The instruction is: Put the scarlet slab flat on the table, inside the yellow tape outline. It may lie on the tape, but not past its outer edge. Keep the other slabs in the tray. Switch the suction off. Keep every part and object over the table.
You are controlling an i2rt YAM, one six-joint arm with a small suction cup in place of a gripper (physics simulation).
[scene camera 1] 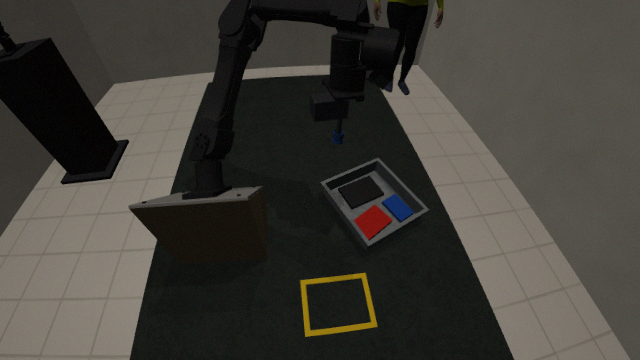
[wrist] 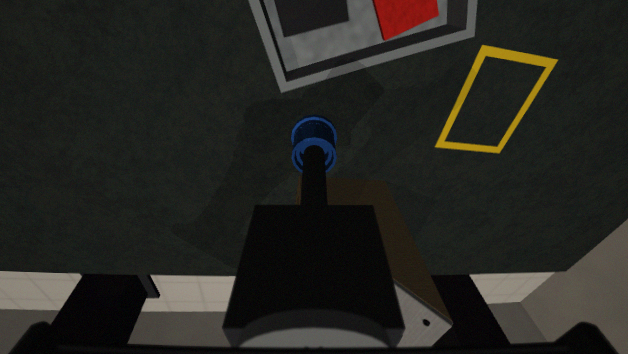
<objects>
grey tray: scene camera 1 389,183; wrist 298,60
</objects>
